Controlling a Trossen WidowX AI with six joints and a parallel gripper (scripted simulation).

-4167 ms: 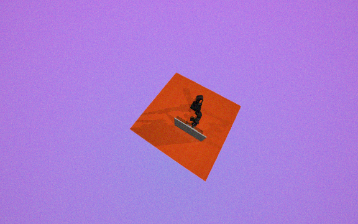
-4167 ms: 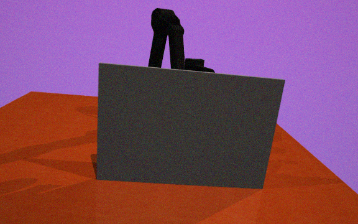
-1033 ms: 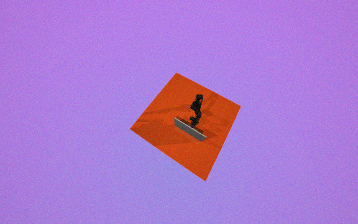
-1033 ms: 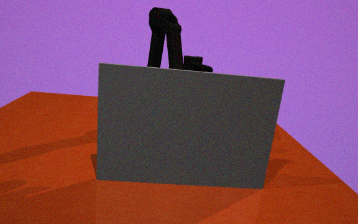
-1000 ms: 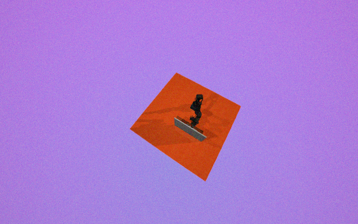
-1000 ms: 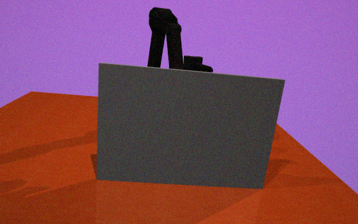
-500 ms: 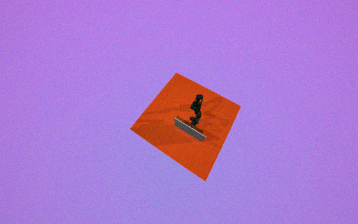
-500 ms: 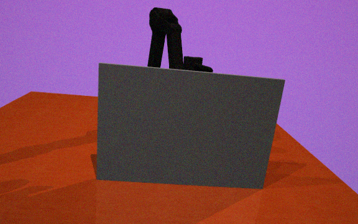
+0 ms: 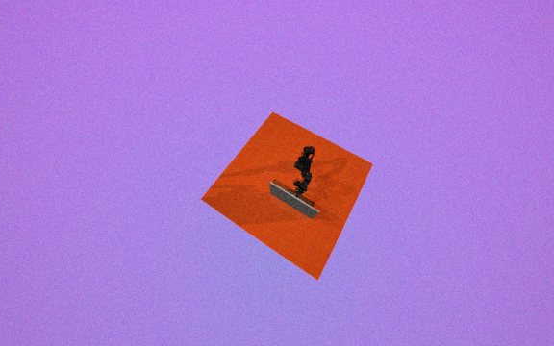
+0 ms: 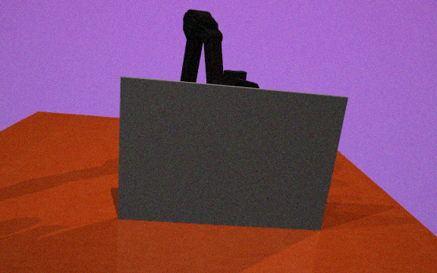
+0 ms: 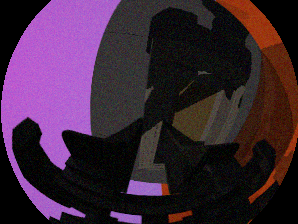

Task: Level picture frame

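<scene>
Now: the picture frame 5 cm below my gripper tip and 1 cm to the right of it. Also, from my gripper tip: grey wall panel 7 cm below, 2 cm to the right, 2 cm ahead.
</scene>
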